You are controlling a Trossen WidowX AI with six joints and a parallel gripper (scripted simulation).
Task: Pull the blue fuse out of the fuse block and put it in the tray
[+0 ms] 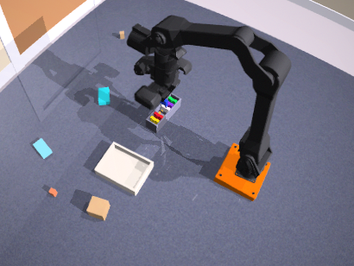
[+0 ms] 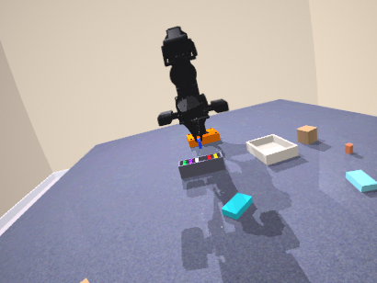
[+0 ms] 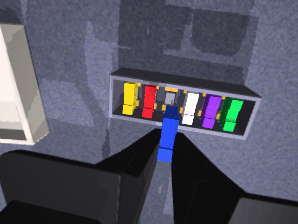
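Right now the white tray is 210 mm to the left of my gripper tip, 90 mm below it and 20 mm ahead of it. Round my gripper tip: small orange cube (360 mm to the left, 170 mm ahead, 80 mm below); small tan cube (300 mm ahead, 280 mm to the right, 80 mm below); blue fuse (10 mm below).
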